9 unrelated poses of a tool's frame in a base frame.
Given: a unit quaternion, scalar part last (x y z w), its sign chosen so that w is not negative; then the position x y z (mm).
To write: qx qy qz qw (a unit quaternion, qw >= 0); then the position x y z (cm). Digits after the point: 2 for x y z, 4 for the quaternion.
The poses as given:
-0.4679, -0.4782, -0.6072, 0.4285, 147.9, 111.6, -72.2
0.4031, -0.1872, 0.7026, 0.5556, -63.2, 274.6, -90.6
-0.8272, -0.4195, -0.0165, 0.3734, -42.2, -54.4, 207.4
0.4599, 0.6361, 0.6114, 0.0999, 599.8, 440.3, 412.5
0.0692, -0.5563, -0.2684, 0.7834, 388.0, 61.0, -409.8
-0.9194, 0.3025, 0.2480, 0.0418, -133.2, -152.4, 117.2
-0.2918, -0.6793, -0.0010, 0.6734, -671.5, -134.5, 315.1
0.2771, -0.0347, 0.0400, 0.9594, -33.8, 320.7, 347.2
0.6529, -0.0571, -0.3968, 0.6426, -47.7, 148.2, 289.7
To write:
-0.4679, -0.4782, -0.6072, 0.4285, 14.79, 11.16, -7.22
0.4031, -0.1872, 0.7026, 0.5556, -6.32, 27.46, -9.06
-0.8272, -0.4195, -0.0165, 0.3734, -4.22, -5.44, 20.74
0.4599, 0.6361, 0.6114, 0.0999, 59.98, 44.03, 41.25
0.0692, -0.5563, -0.2684, 0.7834, 38.80, 6.10, -40.98
-0.9194, 0.3025, 0.2480, 0.0418, -13.32, -15.24, 11.72
-0.2918, -0.6793, -0.0010, 0.6734, -67.15, -13.45, 31.51
0.2771, -0.0347, 0.0400, 0.9594, -3.38, 32.07, 34.72
0.6529, -0.0571, -0.3968, 0.6426, -4.77, 14.82, 28.97

